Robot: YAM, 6 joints.
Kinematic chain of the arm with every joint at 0, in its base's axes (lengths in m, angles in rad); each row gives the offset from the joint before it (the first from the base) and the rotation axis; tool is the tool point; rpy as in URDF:
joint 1: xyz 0 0 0.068 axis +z
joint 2: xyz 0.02 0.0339 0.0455 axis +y
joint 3: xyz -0.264 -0.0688 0 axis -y
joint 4: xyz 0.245 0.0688 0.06 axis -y
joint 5: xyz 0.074 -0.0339 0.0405 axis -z
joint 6: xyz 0.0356 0 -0.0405 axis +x
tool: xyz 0 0 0 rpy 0 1.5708 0
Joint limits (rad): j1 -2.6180..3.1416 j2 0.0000..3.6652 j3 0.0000..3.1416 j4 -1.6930..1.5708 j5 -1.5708..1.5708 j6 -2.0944..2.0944
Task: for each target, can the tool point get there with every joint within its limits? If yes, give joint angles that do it. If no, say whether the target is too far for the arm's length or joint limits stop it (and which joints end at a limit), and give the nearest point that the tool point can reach.
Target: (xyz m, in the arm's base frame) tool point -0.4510 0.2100 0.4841
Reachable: yes | joints 2.6634 2.2471 2.4210 0.4895 -0.6353 -0.2506
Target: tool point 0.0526 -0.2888 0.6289
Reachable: yes | joints 1.7717 0.7211 2.3224 0.4223 -0.1724 -0.4227
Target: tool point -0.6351 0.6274 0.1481
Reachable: no: too far | nearest point -0.4591 0.4535 0.1383 | short by 0.248 m
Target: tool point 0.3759 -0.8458 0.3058
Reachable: no: too far | nearest point 0.2568 -0.5777 0.2435 | short by 0.300 m
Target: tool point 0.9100 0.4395 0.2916
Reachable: no: too far | nearest point 0.5727 0.2766 0.2242 | short by 0.381 m
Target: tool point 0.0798 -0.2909 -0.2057
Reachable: yes | joints -1.4135 3.2432 1.7731 -0.9882 -1.2086 0.3885
